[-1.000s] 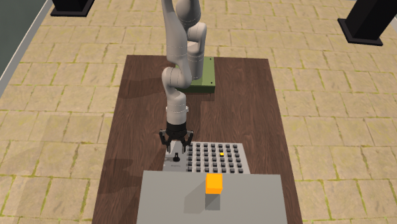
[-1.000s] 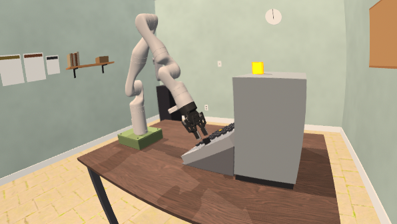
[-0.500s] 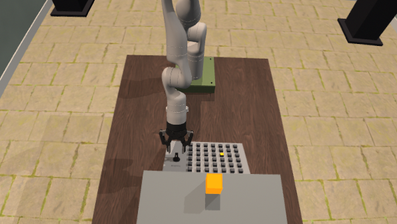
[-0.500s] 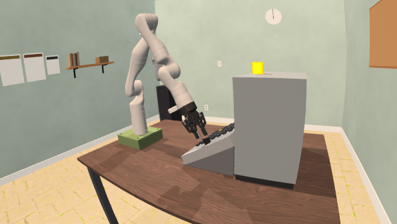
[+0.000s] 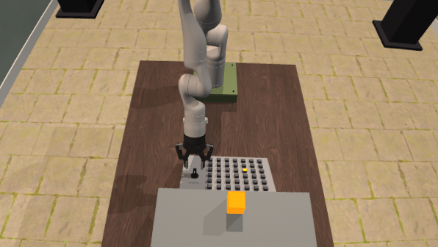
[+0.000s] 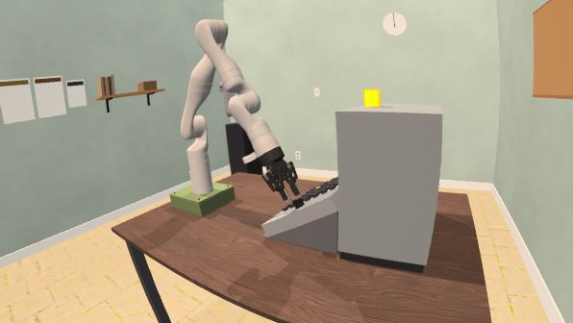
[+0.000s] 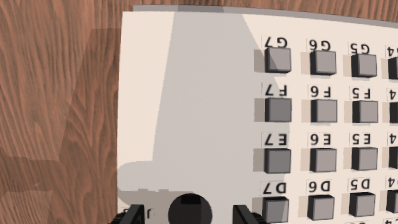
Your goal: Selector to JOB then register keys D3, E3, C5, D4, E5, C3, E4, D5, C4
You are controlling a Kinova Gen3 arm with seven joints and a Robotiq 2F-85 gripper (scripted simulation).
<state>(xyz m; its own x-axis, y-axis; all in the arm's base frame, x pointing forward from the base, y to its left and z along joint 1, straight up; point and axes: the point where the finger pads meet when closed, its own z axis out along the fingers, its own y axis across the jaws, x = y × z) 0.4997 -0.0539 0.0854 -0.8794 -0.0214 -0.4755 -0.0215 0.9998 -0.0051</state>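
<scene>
My gripper is now 3 cm short of the black selector knob and 3 cm above it. Also, from my hand: key G7 (7 cm behind, 6 cm to the left, 9 cm below); then key D7 (2 cm ahead, 6 cm to the left, 4 cm below); then D5 key (2 cm ahead, 13 cm to the left, 4 cm below).
</scene>
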